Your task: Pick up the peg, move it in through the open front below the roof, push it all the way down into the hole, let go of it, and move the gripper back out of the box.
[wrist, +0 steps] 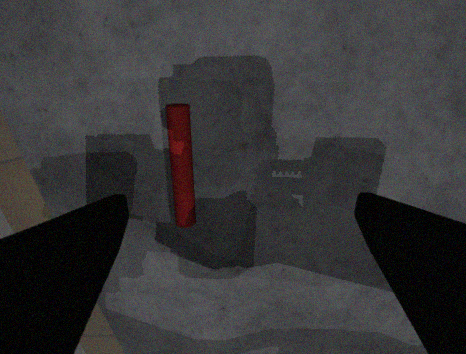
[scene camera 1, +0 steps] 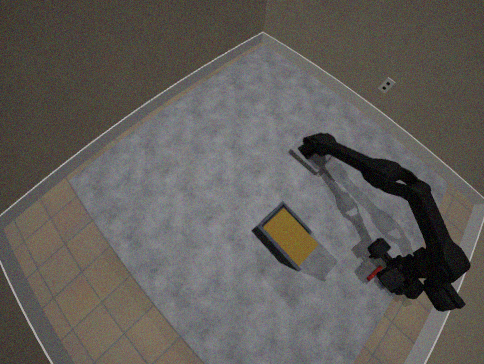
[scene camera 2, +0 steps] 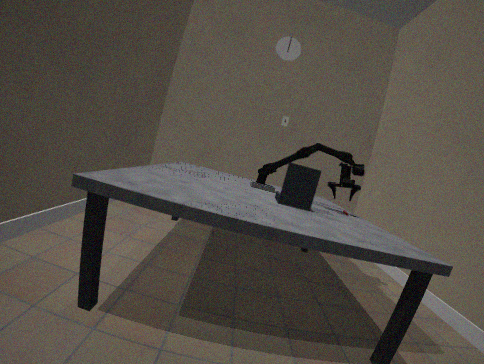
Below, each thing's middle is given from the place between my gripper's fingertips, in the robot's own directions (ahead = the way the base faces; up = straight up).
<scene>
Now: the red peg (wrist: pixel 178 115) 7 cm below my hand, 5 cm to the left of it and 1 cm behind it. Round my hand: dark box (scene camera 1: pixel 283 233) (31 cm to the right, 18 cm ahead, 3 cm above).
</scene>
